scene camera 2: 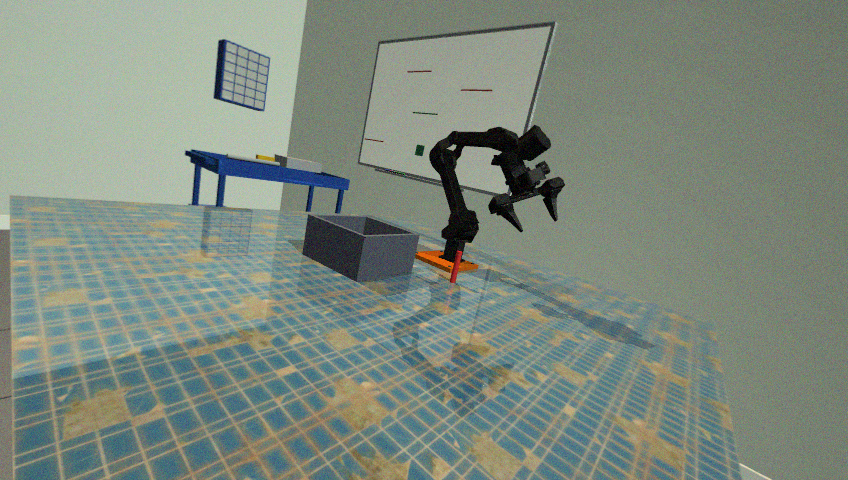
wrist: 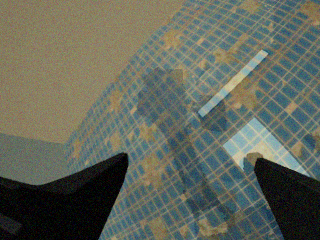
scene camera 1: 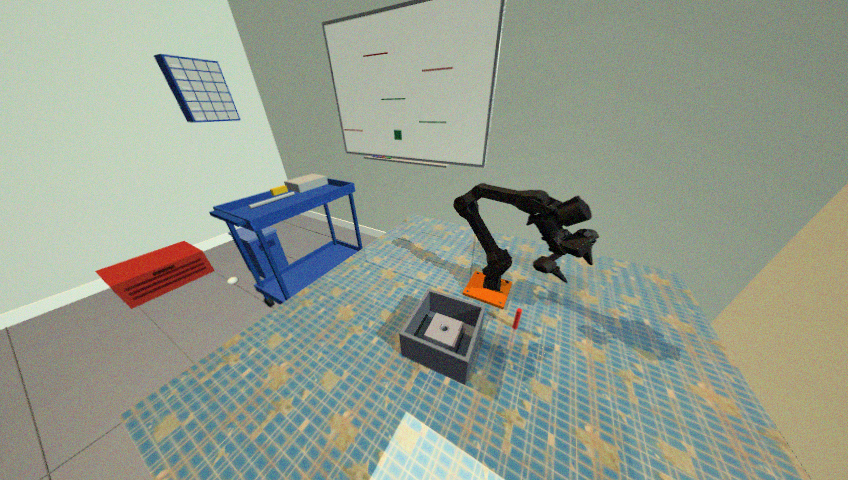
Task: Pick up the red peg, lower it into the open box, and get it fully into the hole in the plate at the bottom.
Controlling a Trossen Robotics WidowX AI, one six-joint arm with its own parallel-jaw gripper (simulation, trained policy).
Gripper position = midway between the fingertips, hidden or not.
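Observation:
Light grey plate (scene camera 1: pixel 444 331): hidden in scene camera 2 by a grey box; out of frame in the wrist view. My gripper: visible in scene camera 1 (scene camera 1: pixel 578 273), scene camera 2 (scene camera 2: pixel 539 226), wrist view (wrist: pixel 193 163).

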